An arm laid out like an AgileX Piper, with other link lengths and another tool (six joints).
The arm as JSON. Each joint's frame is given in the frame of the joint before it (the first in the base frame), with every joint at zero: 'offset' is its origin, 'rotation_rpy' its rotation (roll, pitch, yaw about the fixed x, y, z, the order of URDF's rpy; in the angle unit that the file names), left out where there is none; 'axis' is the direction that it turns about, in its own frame. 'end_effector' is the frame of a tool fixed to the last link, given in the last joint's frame.
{
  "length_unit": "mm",
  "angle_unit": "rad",
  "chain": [
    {
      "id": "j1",
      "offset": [
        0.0,
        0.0,
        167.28
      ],
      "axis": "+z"
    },
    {
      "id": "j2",
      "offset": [
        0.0,
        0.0,
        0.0
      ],
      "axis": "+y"
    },
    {
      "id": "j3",
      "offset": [
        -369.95,
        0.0,
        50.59
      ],
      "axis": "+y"
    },
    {
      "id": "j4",
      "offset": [
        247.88,
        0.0,
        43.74
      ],
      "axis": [
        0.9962,
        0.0,
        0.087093
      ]
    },
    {
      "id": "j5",
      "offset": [
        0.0,
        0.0,
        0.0
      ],
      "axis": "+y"
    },
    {
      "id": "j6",
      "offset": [
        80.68,
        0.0,
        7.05
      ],
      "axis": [
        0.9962,
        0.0,
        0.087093
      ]
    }
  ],
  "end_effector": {
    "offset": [
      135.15,
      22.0,
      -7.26
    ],
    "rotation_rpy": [
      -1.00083,
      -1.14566,
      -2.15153
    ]
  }
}
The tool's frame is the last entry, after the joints.
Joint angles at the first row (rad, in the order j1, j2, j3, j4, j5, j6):
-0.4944, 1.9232, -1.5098, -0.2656, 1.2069, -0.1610
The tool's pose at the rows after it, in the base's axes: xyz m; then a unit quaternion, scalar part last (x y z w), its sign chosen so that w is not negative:
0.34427, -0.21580, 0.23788, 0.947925, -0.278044, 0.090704, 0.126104
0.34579, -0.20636, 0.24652, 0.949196, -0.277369, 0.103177, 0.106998
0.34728, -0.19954, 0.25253, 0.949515, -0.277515, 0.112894, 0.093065
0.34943, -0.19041, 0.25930, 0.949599, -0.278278, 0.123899, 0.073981
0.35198, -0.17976, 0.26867, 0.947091, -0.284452, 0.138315, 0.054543
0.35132, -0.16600, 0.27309, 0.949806, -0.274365, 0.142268, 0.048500
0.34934, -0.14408, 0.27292, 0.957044, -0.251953, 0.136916, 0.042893
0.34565, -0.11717, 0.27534, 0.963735, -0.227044, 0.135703, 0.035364
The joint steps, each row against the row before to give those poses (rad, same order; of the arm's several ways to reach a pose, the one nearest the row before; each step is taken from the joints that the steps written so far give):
0.0000, -0.0316, -0.0100, 0.0535, 0.0021, -0.0371
0.0000, -0.0233, -0.0005, 0.0459, 0.0041, -0.0221
0.0000, -0.0161, 0.0000, 0.0336, 0.0012, -0.0137
0.0000, -0.0176, 0.0000, 0.0449, 0.0026, -0.0159
0.0021, -0.0234, 0.0001, 0.0467, 0.0024, -0.0019
0.0248, -0.0228, 0.0177, 0.0104, 0.0001, 0.0000
0.0482, -0.0211, 0.0321, 0.0023, 0.0026, 0.0000
0.0592, -0.0328, 0.0386, 0.0067, 0.0000, 0.0048

